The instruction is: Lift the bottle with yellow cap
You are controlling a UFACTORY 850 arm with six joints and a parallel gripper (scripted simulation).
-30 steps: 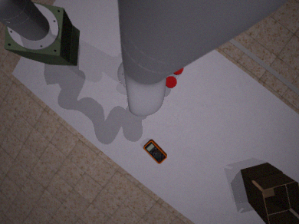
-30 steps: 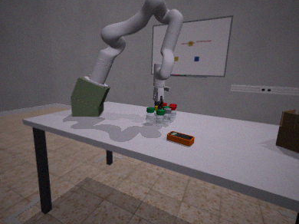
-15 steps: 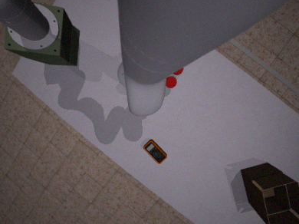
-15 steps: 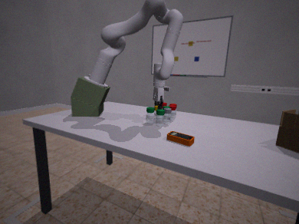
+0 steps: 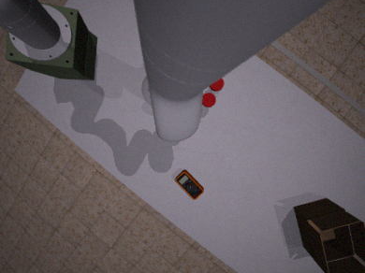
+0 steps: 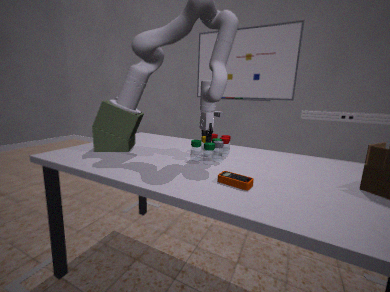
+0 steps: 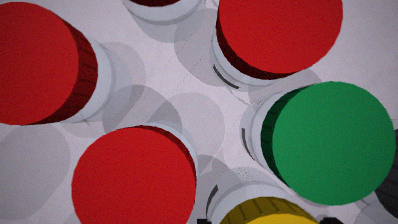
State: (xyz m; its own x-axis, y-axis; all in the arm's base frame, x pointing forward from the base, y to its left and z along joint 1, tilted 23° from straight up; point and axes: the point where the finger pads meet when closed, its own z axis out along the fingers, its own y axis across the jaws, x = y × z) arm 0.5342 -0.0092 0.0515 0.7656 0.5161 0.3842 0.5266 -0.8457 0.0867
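Right now the grey-capped bottle is 80 mm ahead of my hand, 50 mm to the right of it and 60 mm below it. Also, from my hand: yellow-capped bottle 50 mm below; then cardboard box 780 mm ahead, 200 mm to the right, 30 mm below; then orange multimeter 190 mm ahead, 310 mm to the right, 90 mm below.
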